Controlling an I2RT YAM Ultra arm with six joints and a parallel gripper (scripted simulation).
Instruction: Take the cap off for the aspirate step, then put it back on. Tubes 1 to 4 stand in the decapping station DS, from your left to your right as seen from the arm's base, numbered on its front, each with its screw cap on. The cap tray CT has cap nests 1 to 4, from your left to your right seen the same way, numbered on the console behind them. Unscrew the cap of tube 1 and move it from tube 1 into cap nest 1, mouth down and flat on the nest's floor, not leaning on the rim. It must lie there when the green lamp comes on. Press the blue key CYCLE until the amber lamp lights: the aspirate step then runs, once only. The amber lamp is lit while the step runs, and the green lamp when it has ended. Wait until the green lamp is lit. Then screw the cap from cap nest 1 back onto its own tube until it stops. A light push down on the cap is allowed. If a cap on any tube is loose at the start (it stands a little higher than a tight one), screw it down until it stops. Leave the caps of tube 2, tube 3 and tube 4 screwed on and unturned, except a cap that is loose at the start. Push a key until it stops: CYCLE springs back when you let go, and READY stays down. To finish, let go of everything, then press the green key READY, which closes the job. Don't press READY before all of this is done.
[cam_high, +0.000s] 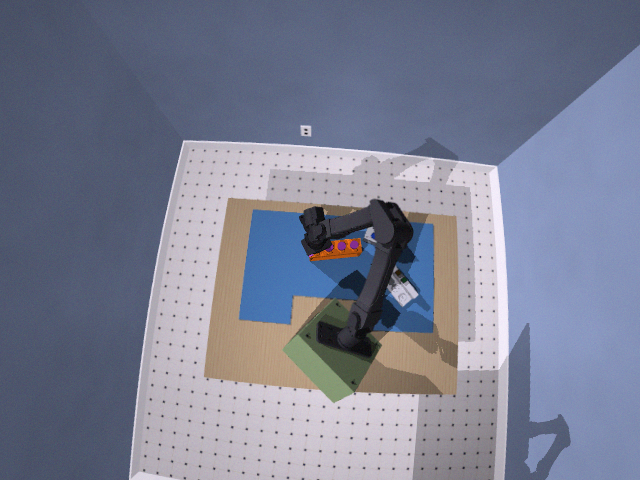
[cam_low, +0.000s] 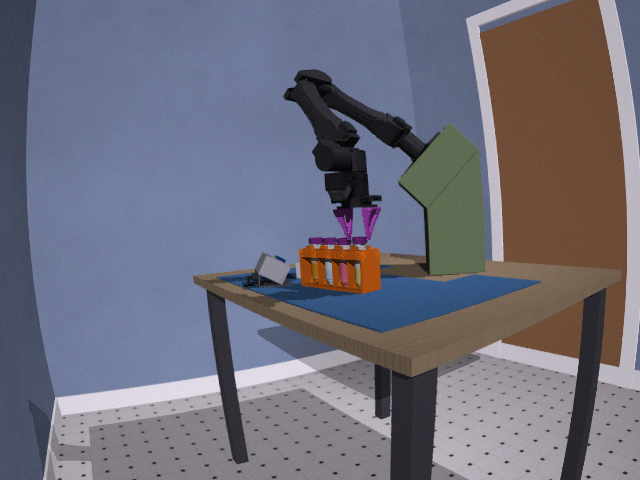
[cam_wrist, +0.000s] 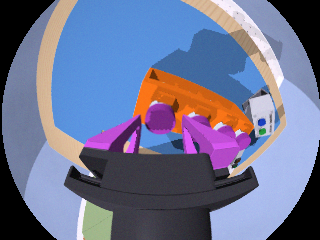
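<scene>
Now: the blue key CYCLE 240 mm to the right of my hand, 80 mm ahead of it and 60 mm below it. Round my hand: green key READY 290 mm to the right, 60 mm below, 60 mm ahead; grey key box 270 mm to the right, 80 mm ahead, 70 mm below.
</scene>
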